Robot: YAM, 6 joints.
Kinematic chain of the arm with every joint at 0, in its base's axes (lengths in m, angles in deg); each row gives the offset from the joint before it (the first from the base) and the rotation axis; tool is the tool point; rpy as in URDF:
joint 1: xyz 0 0 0.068 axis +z
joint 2: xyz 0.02 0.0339 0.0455 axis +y
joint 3: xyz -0.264 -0.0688 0 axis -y
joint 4: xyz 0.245 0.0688 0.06 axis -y
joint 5: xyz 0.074 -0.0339 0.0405 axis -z
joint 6: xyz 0.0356 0 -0.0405 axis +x
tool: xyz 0 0 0 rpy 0 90 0
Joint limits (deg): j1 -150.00..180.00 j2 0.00..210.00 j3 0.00..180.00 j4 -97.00..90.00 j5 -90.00..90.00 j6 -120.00..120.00
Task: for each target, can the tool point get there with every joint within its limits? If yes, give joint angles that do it. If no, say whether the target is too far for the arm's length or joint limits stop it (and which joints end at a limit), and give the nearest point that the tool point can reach.
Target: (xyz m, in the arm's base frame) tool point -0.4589 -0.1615 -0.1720
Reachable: no: joint limits stop it (at a limit: joint 1) | nearest point -0.4319 -0.2083 -0.1720 | short by 0.054 m
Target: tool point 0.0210 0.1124 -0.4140
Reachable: no: joint limits stop it (at a limit: joint 2) | nearest point 0.0243 0.1300 -0.3611 | short by 0.056 m
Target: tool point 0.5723 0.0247 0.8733
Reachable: no: too far | nearest point 0.3878 0.0167 0.6196 | short by 0.314 m
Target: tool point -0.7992 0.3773 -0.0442
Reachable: no: too far | nearest point -0.5748 0.2714 0.0011 | short by 0.252 m
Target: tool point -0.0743 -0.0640 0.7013
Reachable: yes | joints 21.08 80.02 161.90 36.66 67.90 -9.77
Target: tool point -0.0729 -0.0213 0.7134
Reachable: yes | joints 36.70 82.58 161.26 39.60 -48.08 69.87
